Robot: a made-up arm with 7 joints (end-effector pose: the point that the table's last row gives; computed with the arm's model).
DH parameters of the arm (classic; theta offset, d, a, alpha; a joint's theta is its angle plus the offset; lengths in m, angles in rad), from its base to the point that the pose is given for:
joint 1: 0 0.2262 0 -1.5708
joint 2: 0 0 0 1.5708
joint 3: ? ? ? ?
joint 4: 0 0 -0.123 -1.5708
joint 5: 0 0.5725 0 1.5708
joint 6: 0 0 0.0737 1.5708
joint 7: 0 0 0 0
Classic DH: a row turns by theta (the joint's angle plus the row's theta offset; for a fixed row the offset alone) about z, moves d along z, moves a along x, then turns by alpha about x.
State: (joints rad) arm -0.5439 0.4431 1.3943 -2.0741 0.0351 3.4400 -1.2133
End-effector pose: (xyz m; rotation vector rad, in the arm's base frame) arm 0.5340 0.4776 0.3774 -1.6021 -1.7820 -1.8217
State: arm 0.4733 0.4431 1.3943 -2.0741 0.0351 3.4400 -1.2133
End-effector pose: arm -0.1256 0.7054 0.3774 -0.4561 -2.0050 -1.2825
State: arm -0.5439 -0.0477 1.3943 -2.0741 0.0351 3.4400 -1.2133
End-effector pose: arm 0.4518 0.5273 0.4584 1.1588 1.9297 1.8113
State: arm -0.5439 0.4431 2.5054 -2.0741 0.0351 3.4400 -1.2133
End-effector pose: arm -0.1336 0.5666 0.6704 -0.2209 -1.6512 -1.6830
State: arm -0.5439 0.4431 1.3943 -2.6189 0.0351 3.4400 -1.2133
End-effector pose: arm 0.3437 0.4395 0.1304 -1.6110 -2.1096 -1.1034
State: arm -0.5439 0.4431 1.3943 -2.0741 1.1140 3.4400 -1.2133
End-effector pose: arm 0.5498 0.4338 0.3221 -2.2827 -0.6112 -1.2088
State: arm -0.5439 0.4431 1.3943 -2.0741 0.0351 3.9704 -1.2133
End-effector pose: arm 0.5078 0.4493 0.3785 1.4748 1.2956 2.4198
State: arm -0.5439 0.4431 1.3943 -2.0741 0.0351 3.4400 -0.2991
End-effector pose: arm 0.5340 0.4776 0.3774 -1.9326 -0.7751 -1.3445
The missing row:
joint 3: 0 0.3228 0.1205 1.5708
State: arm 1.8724 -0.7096 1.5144 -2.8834 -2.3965 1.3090 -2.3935
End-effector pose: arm -0.4566 0.0674 0.0492 -0.1027 -0.6748 0.1148
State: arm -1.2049 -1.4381 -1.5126 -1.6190 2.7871 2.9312 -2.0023
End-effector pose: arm -0.7869 0.0675 0.2887 -1.4985 -0.9571 1.9501
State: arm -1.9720 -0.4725 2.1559 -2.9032 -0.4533 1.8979 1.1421
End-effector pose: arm 0.3459 -0.0502 -0.1194 1.6178 -0.6074 -0.6772
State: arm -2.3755 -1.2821 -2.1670 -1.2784 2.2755 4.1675 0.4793
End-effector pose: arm 0.1398 0.7778 0.0514 1.7685 -2.4244 -0.2441
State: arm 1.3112 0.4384 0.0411 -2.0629 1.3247 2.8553 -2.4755
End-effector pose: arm 0.2216 0.6810 0.0744 -0.7420 -2.6010 -0.7513
